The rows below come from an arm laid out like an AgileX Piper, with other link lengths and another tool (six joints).
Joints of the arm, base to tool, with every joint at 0 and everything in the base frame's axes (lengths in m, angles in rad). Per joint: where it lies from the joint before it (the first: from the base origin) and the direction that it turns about. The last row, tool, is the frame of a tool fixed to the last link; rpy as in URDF.
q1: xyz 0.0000 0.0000 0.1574 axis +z
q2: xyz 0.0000 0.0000 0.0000 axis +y
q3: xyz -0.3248 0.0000 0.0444 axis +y
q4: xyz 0.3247 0.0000 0.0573 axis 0.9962 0 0.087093
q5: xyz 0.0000 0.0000 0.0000 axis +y
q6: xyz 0.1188 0.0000 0.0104 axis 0.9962 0 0.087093
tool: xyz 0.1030 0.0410 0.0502 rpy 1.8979 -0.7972 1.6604
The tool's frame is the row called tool.
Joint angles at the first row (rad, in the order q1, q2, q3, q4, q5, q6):
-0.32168, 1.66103, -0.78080, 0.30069, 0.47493, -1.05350
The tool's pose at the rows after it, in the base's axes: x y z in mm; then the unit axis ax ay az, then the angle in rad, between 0 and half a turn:
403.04 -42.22 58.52 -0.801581 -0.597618 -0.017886 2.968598
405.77 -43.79 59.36 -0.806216 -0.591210 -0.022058 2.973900
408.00 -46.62 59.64 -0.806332 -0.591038 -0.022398 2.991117
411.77 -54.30 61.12 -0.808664 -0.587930 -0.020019 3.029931
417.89 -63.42 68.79 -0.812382 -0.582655 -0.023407 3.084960
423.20 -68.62 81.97 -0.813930 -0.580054 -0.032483 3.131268
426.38 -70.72 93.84 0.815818 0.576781 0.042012 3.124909
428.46 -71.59 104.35 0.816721 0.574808 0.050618 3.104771
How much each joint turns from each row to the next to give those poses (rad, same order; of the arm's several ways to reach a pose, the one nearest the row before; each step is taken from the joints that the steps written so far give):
0.00000, 0.00000, 0.00002, 0.00002, -0.01284, 0.00180
-0.00001, -0.00001, -0.00002, -0.00002, -0.01051, 0.01534
0.00001, 0.00002, -0.00001, -0.01191, -0.01592, 0.00654
-0.00001, -0.00424, 0.00002, -0.05231, -0.02984, 0.04316
0.00002, -0.01747, 0.00092, -0.06326, -0.03679, 0.05858
-0.00001, -0.02900, 0.00001, -0.03320, -0.02090, 0.03135
0.00001, -0.02633, -0.00001, -0.01039, -0.00732, 0.01676
-0.00001, -0.02346, 0.00000, -0.00093, -0.00311, 0.00608

